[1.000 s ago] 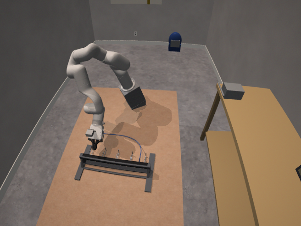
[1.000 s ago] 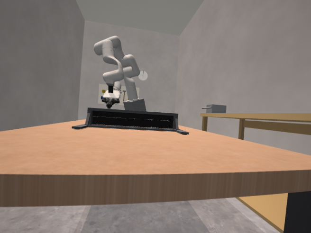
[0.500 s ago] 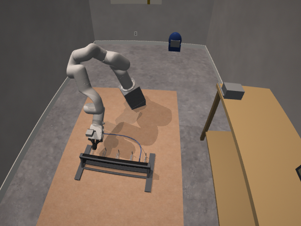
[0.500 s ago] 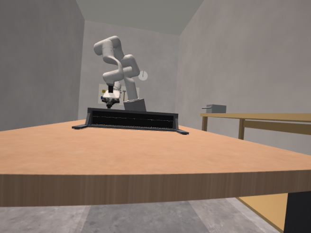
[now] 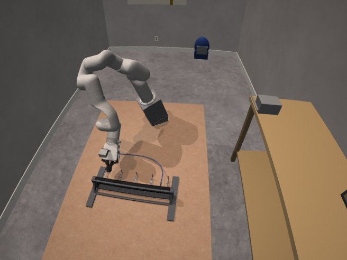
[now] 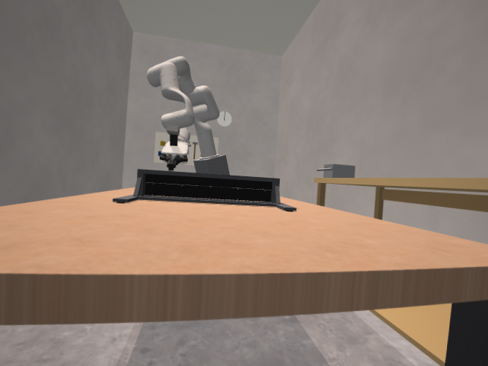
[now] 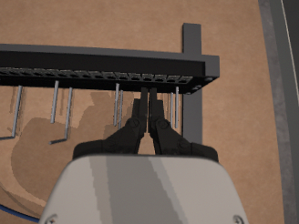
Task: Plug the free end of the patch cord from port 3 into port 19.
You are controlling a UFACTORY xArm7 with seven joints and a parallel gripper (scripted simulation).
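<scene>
Now: hand 22 cm past the cord end, 5 cm to the left of it and 12 cm above it.
</scene>
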